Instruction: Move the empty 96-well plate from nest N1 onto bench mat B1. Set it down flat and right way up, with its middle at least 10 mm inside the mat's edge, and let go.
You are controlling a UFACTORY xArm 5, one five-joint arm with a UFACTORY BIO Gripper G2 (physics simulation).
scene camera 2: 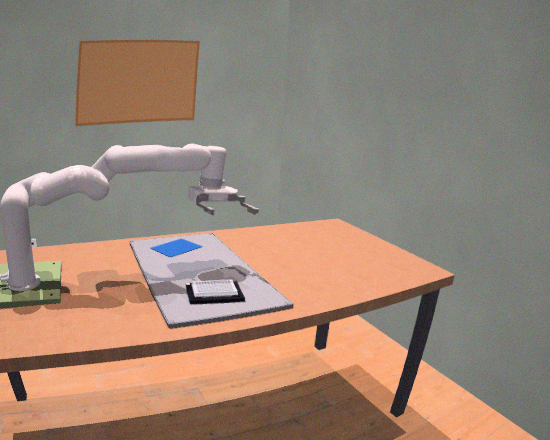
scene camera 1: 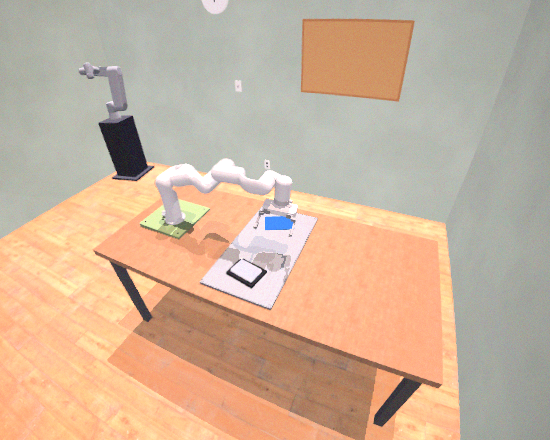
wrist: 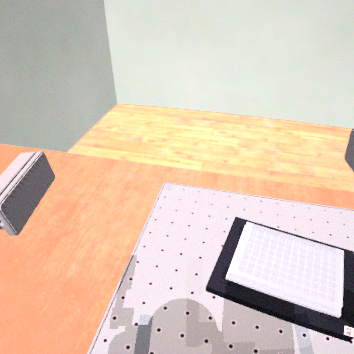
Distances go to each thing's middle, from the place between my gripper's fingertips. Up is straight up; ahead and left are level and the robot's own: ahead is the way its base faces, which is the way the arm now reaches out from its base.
Right now my hand is 120 mm past the clear 96-well plate (wrist: 304, 272), 70 mm to the left of it and 200 mm above it.
